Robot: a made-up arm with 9 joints. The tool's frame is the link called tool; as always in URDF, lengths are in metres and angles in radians. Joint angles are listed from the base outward.
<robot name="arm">
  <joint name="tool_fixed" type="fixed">
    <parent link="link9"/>
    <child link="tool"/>
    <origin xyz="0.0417 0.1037 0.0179" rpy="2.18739 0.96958 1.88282"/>
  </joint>
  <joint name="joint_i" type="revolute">
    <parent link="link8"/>
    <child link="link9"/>
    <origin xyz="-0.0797 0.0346 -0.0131" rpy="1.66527 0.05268 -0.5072"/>
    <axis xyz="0 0 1"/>
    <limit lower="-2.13" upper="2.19"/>
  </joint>
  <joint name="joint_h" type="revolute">
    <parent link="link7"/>
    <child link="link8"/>
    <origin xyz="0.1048 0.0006 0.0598" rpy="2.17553 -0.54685 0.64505"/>
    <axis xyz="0 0 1"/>
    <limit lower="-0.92" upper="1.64"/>
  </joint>
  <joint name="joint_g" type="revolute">
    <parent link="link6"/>
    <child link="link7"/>
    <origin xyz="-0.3 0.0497 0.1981" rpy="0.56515 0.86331 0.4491"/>
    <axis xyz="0 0 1"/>
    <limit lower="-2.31" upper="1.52"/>
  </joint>
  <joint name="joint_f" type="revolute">
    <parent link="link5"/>
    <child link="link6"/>
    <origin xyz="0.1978 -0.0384 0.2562" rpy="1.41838 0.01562 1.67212"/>
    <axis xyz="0 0 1"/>
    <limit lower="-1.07" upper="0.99"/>
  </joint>
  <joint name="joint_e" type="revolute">
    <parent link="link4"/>
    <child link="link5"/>
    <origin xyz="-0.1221 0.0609 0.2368" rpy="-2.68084 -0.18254 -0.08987"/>
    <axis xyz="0 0 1"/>
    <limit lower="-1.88" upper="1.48"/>
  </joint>
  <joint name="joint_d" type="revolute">
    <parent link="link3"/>
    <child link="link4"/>
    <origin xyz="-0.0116 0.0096 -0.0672" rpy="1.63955 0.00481 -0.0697"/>
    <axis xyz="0 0 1"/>
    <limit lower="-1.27" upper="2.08"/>
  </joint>
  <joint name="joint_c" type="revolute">
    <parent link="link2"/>
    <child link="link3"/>
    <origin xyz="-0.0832 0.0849 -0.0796" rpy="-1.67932 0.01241 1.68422"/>
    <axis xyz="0 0 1"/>
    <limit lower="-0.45" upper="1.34"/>
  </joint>
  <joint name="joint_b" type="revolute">
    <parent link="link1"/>
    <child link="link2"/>
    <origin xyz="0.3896 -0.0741 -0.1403" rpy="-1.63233 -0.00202 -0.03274"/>
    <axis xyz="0 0 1"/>
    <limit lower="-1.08" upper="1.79"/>
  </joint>
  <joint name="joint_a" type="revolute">
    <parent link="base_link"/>
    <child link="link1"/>
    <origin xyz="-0.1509 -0.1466 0.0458" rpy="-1.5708 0 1.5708"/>
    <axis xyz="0 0 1"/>
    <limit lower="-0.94" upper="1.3"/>
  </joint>
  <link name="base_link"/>
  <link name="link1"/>
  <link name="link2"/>
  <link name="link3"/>
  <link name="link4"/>
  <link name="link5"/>
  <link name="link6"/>
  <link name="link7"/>
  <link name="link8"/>
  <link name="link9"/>
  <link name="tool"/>
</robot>
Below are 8 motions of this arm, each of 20 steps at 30 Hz.
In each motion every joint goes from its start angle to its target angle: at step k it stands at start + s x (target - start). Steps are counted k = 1, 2, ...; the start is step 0. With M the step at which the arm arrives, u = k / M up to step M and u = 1 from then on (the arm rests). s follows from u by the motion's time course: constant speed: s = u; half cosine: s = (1 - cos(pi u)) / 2; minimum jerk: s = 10 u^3 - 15 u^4 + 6 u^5.
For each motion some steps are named. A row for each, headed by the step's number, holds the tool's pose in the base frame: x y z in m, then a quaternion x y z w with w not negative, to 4 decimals.
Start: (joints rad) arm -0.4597 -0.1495 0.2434 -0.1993 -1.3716 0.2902 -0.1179 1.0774 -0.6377
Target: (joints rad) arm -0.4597 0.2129 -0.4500 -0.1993 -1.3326 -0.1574 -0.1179 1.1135 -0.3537
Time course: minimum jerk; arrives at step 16
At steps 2, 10, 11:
2: 0.0111 -0.3185 0.0082 0.5292 0.5747 0.3394 0.5239
10: -0.1599 -0.3394 0.1070 0.4767 0.8044 0.2346 0.2659
11: -0.1751 -0.3401 0.1208 0.4686 0.8238 0.2308 0.2204

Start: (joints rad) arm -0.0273 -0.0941 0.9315 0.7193 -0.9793 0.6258 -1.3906 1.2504 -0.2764
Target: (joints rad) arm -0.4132 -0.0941 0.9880 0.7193 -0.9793 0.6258 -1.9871 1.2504 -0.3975
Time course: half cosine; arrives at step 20
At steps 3, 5, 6, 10, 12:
3: 0.1884 -0.0631 -0.3062 0.3514 0.3044 -0.2604 0.8462
5: 0.1970 -0.0553 -0.3072 0.3654 0.3083 -0.2800 0.8325
6: 0.2024 -0.0503 -0.3079 0.3740 0.3112 -0.2926 0.8232
10: 0.2269 -0.0262 -0.3108 0.4119 0.3275 -0.3531 0.7736
12: 0.2383 -0.0136 -0.3121 0.4284 0.3378 -0.3837 0.7451

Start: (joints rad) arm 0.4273 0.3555 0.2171 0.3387 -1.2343 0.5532 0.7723 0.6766 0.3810
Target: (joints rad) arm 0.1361 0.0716 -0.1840 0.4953 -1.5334 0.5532 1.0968 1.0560 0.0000
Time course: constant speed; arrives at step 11
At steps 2, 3, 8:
2: -0.5380 -0.0271 -0.0533 0.2133 0.0554 0.3423 0.9134
3: -0.5521 -0.0127 -0.0287 0.2649 0.0612 0.3410 0.8999
8: -0.6044 0.0351 0.1222 0.4977 0.0868 0.3178 0.8024

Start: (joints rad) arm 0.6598 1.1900 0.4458 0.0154 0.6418 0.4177 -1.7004 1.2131 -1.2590
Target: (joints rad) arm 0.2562 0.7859 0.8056 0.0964 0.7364 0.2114 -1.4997 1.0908 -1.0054
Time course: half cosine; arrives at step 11
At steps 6, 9, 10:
6: 0.1922 -0.0569 0.2560 -0.4189 -0.0602 -0.1008 0.9004
9: 0.2211 -0.0320 0.3051 -0.4584 -0.0554 -0.0495 0.8856
10: 0.2246 -0.0284 0.3140 -0.4647 -0.0571 -0.0419 0.8826

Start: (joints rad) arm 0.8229 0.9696 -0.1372 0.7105 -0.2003 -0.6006 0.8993 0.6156 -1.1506
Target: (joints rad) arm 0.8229 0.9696 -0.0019 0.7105 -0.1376 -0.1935 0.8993 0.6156 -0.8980
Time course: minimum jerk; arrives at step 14
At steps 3, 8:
3: -0.4816 0.0525 0.1660 0.7636 0.0108 -0.0023 0.6455
8: -0.5065 0.0435 0.1259 0.6610 0.0515 0.1338 0.7365

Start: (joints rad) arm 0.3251 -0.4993 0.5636 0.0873 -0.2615 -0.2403 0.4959 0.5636 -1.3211
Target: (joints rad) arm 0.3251 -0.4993 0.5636 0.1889 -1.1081 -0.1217 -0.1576 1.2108 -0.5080
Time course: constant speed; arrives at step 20
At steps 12, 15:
12: 0.2994 -0.1887 0.2010 0.1446 0.6848 0.3259 0.6356
15: 0.2449 -0.2165 0.1627 0.1080 0.6958 0.2577 0.6617

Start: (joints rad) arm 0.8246 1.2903 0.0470 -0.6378 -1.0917 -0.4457 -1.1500 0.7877 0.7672
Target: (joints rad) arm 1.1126 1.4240 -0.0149 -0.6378 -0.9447 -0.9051 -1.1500 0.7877 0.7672
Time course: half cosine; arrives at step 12
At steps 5, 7, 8, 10, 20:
5: -0.6180 -0.0722 0.1493 0.2826 -0.9373 0.2026 0.0226
7: -0.6061 -0.0477 0.1662 0.2659 -0.9370 0.2135 0.0763
8: -0.5993 -0.0359 0.1726 0.2569 -0.9360 0.2186 0.1008
10: -0.5874 -0.0179 0.1805 0.2418 -0.9335 0.2263 0.1373
20: -0.5827 -0.0112 0.1829 0.2359 -0.9323 0.2292 0.1505

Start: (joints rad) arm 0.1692 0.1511 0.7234 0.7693 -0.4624 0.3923 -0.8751 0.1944 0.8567
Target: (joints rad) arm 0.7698 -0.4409 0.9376 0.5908 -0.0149 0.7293 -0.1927 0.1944 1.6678
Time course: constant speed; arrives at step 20
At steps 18, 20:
18: 0.5458 -0.0463 -0.0702 -0.7876 -0.4811 0.2512 0.2917
20: 0.5675 0.0183 -0.0897 -0.7509 -0.5386 0.2935 0.2449

